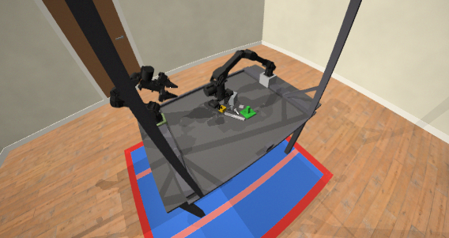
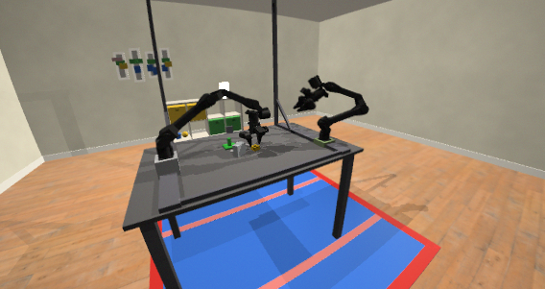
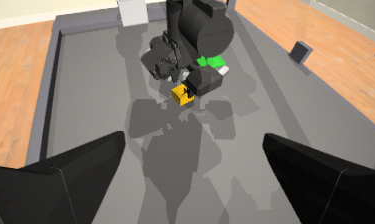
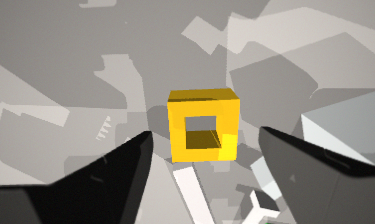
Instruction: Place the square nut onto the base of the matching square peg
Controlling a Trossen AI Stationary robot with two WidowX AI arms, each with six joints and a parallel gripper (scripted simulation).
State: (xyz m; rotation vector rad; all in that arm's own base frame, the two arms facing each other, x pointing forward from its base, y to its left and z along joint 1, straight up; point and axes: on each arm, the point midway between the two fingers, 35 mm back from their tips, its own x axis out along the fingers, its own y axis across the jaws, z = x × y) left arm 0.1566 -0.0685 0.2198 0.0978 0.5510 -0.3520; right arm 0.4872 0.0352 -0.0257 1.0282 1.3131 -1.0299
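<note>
Right now my right hand is 6 cm to the left of the small grey cube, 5 cm above it and 2 cm past it. The rest, counted from my right hand: long white bar 10 cm behind, 6 cm below, 4 cm to the right; white t-shaped bolt 7 cm to the right, 6 cm behind, 5 cm below; grey block 11 cm to the right, 3 cm below, 3 cm ahead.
</note>
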